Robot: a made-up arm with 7 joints. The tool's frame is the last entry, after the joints. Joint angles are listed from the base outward. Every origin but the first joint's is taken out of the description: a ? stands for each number. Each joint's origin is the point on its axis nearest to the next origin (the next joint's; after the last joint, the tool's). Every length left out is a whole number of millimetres.
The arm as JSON. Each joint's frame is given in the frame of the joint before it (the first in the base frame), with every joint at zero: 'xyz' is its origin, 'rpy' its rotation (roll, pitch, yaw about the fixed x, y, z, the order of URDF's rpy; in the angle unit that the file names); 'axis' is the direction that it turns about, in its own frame. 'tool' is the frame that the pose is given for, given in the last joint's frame.
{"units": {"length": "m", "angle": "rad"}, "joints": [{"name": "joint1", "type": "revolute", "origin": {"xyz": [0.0, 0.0, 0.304], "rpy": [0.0, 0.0, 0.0]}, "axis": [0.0, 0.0, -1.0]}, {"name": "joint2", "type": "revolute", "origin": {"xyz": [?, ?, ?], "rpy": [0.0, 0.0, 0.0]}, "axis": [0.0, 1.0, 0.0]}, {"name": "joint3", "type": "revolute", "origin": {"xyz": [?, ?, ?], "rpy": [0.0, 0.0, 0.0]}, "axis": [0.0, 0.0, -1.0]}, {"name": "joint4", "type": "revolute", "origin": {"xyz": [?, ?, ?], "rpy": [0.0, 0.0, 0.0]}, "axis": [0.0, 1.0, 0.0]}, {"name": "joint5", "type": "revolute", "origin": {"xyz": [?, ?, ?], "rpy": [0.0, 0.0, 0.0]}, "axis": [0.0, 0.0, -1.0]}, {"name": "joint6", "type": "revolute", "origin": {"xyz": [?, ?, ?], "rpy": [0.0, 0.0, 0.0]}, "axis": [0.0, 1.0, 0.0]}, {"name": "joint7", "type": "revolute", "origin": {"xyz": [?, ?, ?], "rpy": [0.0, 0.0, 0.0]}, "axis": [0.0, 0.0, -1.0]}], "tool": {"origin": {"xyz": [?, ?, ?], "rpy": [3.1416, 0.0, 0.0]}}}
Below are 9 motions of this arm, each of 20 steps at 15 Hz.
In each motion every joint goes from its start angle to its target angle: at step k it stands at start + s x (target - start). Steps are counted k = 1, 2, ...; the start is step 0. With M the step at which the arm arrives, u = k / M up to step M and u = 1 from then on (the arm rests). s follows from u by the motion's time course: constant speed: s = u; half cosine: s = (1 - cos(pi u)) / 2; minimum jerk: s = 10 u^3 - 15 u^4 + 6 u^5.
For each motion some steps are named. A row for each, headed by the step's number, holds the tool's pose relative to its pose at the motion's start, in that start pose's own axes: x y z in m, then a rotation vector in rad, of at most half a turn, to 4 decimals.
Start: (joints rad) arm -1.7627 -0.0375 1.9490 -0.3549 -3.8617 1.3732 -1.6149
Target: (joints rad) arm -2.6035 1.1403 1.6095 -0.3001 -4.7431 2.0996 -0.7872
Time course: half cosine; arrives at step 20
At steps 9, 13, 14, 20:
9: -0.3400 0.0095 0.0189 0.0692 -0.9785 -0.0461
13: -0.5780 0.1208 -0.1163 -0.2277 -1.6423 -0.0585
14: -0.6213 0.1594 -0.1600 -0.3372 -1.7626 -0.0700
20: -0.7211 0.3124 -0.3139 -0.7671 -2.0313 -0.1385

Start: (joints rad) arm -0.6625 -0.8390 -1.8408 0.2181 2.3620 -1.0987 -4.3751
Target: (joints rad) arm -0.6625 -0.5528 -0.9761 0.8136 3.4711 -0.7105 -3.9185
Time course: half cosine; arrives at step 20
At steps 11, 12, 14, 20:
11: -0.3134 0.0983 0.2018 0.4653 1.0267 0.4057
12: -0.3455 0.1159 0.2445 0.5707 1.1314 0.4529
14: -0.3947 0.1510 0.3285 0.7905 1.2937 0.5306
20: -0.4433 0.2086 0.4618 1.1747 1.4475 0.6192

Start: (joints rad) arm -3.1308 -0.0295 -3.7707 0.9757 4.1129 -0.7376 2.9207
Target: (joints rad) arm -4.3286 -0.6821 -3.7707 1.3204 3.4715 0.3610 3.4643
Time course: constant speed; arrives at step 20
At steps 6, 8, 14, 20:
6: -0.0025 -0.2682 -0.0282 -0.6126 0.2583 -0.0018
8: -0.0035 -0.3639 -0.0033 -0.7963 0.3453 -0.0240
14: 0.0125 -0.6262 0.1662 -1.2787 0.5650 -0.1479
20: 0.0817 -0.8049 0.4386 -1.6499 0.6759 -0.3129

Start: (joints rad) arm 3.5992 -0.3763 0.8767 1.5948 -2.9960 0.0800 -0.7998
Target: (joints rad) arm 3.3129 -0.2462 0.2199 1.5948 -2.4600 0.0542 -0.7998
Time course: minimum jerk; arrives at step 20
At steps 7, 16, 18, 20:
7: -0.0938 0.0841 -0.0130 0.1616 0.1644 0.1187
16: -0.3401 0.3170 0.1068 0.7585 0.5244 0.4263
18: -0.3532 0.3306 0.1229 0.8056 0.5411 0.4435
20: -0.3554 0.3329 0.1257 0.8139 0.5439 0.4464

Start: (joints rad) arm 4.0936 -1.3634 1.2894 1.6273 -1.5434 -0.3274 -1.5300
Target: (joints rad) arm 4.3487 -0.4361 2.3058 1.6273 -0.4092 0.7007 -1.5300
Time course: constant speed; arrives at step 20
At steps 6, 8, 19, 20:
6: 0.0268 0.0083 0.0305 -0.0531 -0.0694 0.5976
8: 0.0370 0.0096 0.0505 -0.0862 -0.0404 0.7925
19: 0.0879 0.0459 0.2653 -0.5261 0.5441 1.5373
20: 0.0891 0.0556 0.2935 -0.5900 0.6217 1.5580

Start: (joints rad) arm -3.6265 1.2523 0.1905 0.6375 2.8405 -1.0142 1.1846
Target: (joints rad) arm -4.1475 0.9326 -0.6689 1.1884 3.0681 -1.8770 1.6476
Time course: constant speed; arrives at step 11
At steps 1, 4, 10, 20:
1: 0.0531 0.0509 0.0010 0.1333 -0.0186 0.0984
4: 0.1961 0.2308 0.0298 0.5264 -0.0634 0.4585
10: 0.3304 0.6471 0.2010 1.2407 -0.0165 1.3970
20: 0.3276 0.7132 0.2401 1.3452 0.0232 1.5715

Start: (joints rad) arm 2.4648 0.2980 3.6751 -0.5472 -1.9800 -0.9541 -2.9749
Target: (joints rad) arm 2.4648 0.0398 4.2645 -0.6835 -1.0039 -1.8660 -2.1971
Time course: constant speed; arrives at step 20
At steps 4, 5, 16, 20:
4: -0.0063 -0.0245 0.0419 0.1901 -0.1537 0.3311
5: -0.0083 -0.0304 0.0541 0.2404 -0.1952 0.4044
16: -0.0306 -0.1097 0.2302 0.8170 -0.7210 0.8788
20: -0.0303 -0.1519 0.3083 1.0016 -0.9206 0.8741

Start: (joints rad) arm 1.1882 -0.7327 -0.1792 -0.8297 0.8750 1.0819 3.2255
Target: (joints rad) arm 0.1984 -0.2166 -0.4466 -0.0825 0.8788 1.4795 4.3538
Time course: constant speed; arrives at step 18
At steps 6, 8, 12, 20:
6: -0.3659 0.0274 -0.2122 0.2962 0.6275 0.3323
8: -0.4946 0.0572 -0.2340 0.4752 0.7927 0.4159
12: -0.7258 0.1495 -0.2079 0.9347 1.0145 0.5274
20: -0.9339 0.3449 -0.0370 1.7788 0.9669 0.5248

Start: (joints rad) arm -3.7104 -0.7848 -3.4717 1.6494 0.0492 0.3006 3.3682
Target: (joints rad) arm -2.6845 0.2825 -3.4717 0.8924 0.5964 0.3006 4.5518
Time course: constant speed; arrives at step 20
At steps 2, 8, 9, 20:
2: 0.0496 -0.0756 0.1026 -0.1429 -0.1587 0.1114
8: 0.0876 -0.2230 0.4904 -0.7694 -0.4105 0.4508
9: 0.0796 -0.2291 0.5602 -0.8940 -0.4135 0.5047
20: -0.0809 0.1365 1.1341 -2.2688 0.4103 0.8902

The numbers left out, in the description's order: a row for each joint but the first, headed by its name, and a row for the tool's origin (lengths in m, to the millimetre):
joint2: 0.0 -0.014 0.0
joint3: 0.0 0.0 0.584
joint4: 0.0 -0.019 0.0
joint5: 0.0 0.0 0.442
joint6: 0.0 0.0 0.0
joint7: 0.0 0.0 0.099
tool: 0.0 0.0 0.0

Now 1 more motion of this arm.
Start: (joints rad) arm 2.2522 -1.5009 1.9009 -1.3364 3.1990 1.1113 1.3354
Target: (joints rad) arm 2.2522 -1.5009 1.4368 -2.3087 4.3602 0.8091 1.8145
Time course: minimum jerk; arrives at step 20
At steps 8, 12, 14, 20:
8: -0.0261 -0.1041 -0.0993 -0.1372 -0.2281 0.5127
12: -0.0429 -0.2464 -0.1702 -0.2558 -0.3774 1.2371
14: -0.0429 -0.3104 -0.1872 -0.2864 -0.4011 1.5745
20: -0.0367 -0.3788 -0.1974 -0.3025 -0.3989 1.9454

